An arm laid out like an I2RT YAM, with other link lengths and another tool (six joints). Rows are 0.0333 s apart.
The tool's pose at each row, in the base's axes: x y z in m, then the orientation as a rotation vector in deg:
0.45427 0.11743 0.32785 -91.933 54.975 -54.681
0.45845 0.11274 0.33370 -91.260 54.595 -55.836
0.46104 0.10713 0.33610 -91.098 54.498 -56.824
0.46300 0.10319 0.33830 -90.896 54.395 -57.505
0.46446 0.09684 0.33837 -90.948 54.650 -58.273
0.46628 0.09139 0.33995 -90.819 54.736 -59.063
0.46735 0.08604 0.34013 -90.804 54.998 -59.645
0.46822 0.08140 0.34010 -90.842 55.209 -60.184
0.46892 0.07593 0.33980 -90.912 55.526 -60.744
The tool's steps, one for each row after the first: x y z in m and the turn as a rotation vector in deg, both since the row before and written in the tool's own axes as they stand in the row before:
0.00662 -0.00536 0.00108 0.849 0.654 -0.422
0.00644 -0.00157 0.00006 0.288 0.630 -0.488
0.00466 -0.00158 0.00014 0.283 0.428 -0.304
0.00639 0.00106 -0.00071 -0.093 0.640 -0.340
0.00592 -0.00060 -0.00027 0.133 0.592 -0.325
0.00535 0.00085 -0.00066 -0.072 0.528 -0.203
0.00459 0.00094 -0.00055 -0.089 0.465 -0.229
0.00527 0.00142 -0.00087 -0.170 0.528 -0.216

